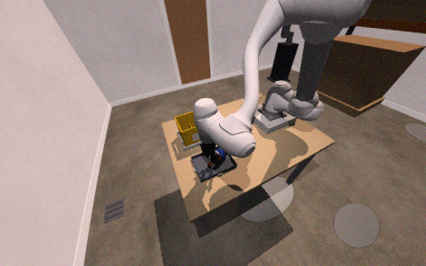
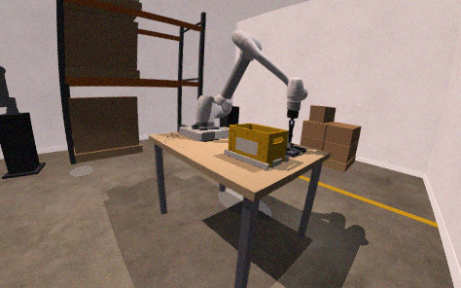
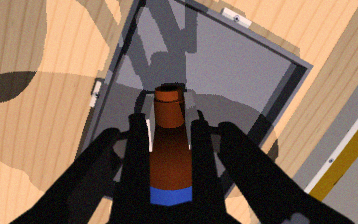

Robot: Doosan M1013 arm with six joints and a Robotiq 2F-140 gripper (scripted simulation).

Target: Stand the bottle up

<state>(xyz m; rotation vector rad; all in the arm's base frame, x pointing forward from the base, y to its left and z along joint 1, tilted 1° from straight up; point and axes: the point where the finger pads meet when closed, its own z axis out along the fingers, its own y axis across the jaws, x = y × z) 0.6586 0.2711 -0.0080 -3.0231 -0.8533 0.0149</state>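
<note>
Right now my hand is 5 cm past the brown bottle, 3 cm to the left of it and 2 cm above it. From my hand the other things lie so: yellow crate (32 cm to the right, 2 cm above); then dark grey tray (5 cm below, 3 cm to the right, 2 cm behind).
</note>
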